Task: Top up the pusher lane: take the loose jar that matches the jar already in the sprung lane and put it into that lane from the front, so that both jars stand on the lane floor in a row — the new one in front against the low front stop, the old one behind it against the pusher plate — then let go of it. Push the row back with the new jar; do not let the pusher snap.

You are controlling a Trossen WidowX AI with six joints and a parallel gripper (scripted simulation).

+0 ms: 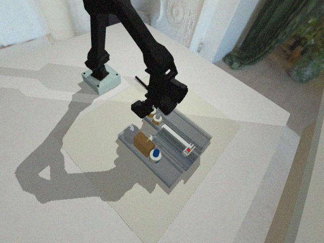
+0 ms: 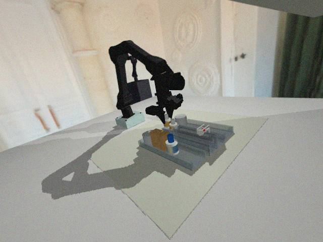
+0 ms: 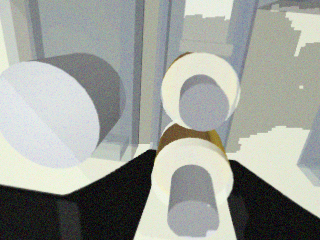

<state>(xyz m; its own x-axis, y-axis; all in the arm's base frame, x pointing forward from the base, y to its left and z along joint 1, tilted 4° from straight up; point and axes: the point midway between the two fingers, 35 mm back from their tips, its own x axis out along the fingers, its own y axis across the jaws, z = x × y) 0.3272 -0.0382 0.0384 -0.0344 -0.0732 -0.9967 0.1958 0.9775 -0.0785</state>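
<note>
Now: the grey sprung lane 14 cm ahead of my gripper tip, 5 cm to the right of it and 3 cm below it. The rest, counted from my gripper tip: blue-capped jar: 12 cm ahead, 15 cm to the right; then orange-brown box: 6 cm ahead, 14 cm to the right, 1 cm below; then white pusher plate: 14 cm ahead, 6 cm to the right.
</note>
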